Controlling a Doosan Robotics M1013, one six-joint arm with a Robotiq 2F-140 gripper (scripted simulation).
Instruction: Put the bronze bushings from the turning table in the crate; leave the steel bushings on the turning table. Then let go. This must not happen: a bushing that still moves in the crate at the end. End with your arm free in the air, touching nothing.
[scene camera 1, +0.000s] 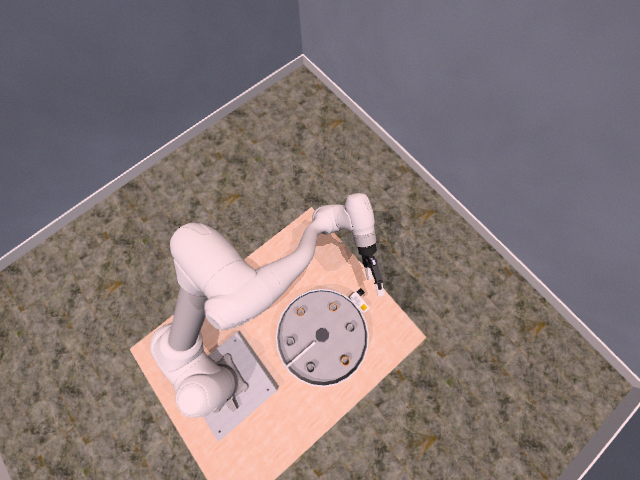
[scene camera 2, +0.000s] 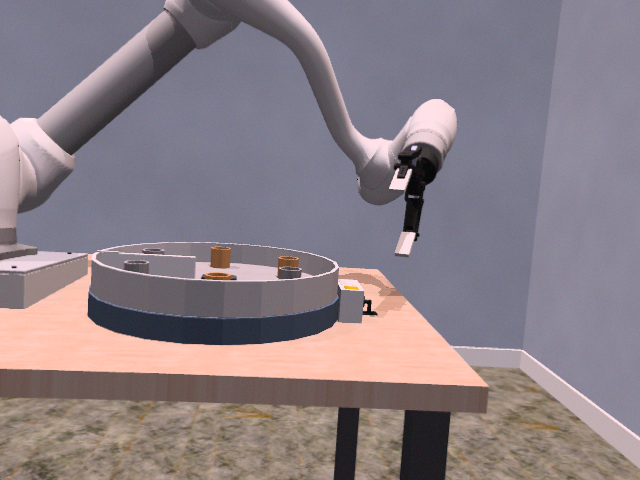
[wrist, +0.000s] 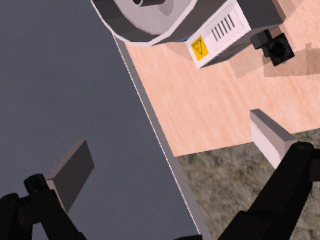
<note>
In view: the gripper (scene camera 2: 399, 224) and a turning table (scene camera 1: 319, 323).
The gripper also shows in the wrist view (wrist: 168, 139). The turning table also shows in scene camera 2 (scene camera 2: 239, 272).
</note>
